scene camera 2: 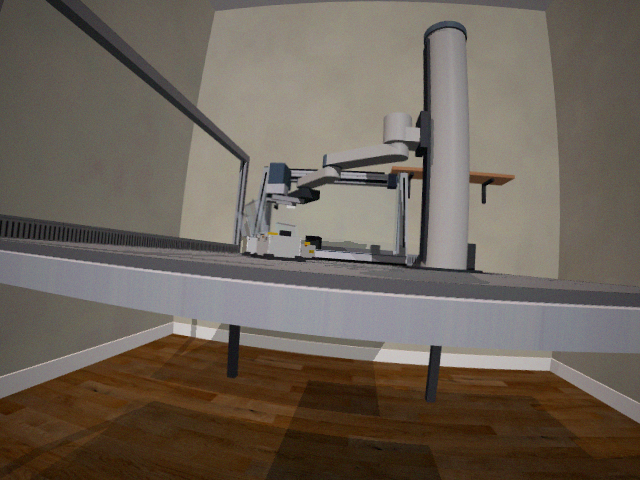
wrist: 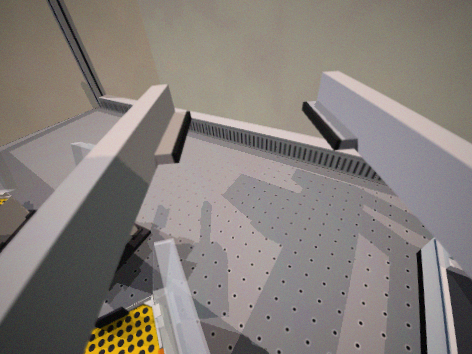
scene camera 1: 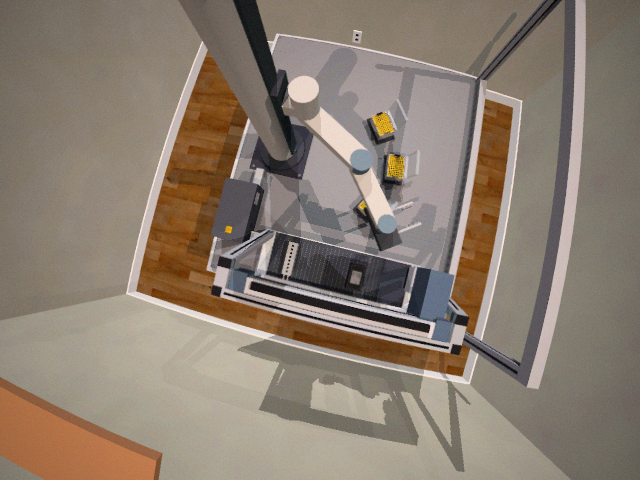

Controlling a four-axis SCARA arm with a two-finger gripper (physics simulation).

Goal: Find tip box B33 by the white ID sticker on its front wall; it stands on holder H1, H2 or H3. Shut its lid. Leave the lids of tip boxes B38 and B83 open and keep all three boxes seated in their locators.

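Seen in the pictures: gripper, fingertip midpoint: [scene camera 2: 269,198] [wrist: 246,96] [scene camera 1: 416,213]; arm's base, origin of the base link: [scene camera 1: 282,149].
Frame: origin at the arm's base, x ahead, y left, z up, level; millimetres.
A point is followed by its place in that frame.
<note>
Three tip boxes with yellow racks stand in a row in scene camera 1: the far one [scene camera 1: 383,124] @(x 504, y 229, z 70 mm) with its lid [scene camera 1: 400,114] @(x 570, y 270, z 129 mm) open, the middle one [scene camera 1: 395,166] @(x 610, y 17, z 70 mm) with its lid [scene camera 1: 413,163] @(x 685, y 34, z 117 mm) open, and the near one [scene camera 1: 363,206] @(x 495, y -227, z 69 mm), mostly hidden by the arm. In the wrist view a yellow rack [wrist: 125,332] @(x 563, y -173, z 70 mm) shows at the bottom, beside a raised clear lid [wrist: 175,290] @(x 610, y -231, z 157 mm). The boxes cluster in scene camera 2, where the front box [scene camera 2: 284,245] @(x 469, y 284, z 50 mm) is palest. No ID is readable. My gripper [scene camera 1: 416,213] @(x 693, y -246, z 268 mm) [scene camera 2: 283,206] [wrist: 246,96] @(x 693, y -246, z 268 mm) is above the table, shut to its stop, a gap between its empty fingers.
A framed machine with a dark deck [scene camera 1: 323,258] @(x 362, y -527, z 61 mm) and blue block [scene camera 1: 434,293] @(x 727, y -535, z 501 mm) stands beside the near box. The arm's column [scene camera 2: 447,149] @(x 19, y 73, z 400 mm) and a dark grey unit [scene camera 1: 236,209] @(x -107, y -396, z 128 mm) are on the other side. A slotted rail [wrist: 250,142] @(x 1003, y -78, z 26 mm) runs along the table edge.
</note>
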